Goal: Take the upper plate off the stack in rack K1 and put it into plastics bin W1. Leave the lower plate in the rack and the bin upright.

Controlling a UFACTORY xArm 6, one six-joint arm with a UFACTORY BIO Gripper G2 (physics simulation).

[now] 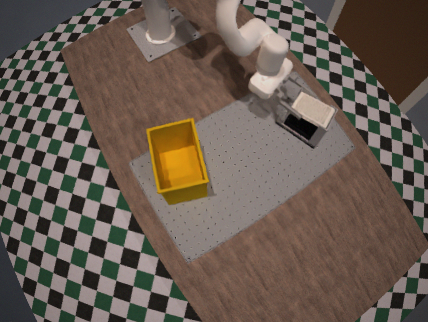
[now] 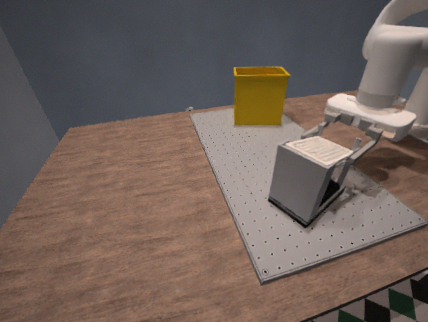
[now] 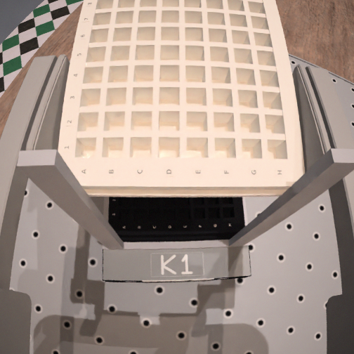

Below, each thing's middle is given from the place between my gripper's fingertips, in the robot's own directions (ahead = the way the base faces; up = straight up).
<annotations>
The black plate (image 3: 135,219) lies 2 cm ahead of my hand, 1 cm to the left of it and 10 cm below it. Also, from my hand: cream plate (image 2: 318,149): 1 cm ahead, 1 cm to the left; then yellow plastics bin W1 (image 1: 179,170): 1 cm ahead, 43 cm to the right, 3 cm below.
</annotations>
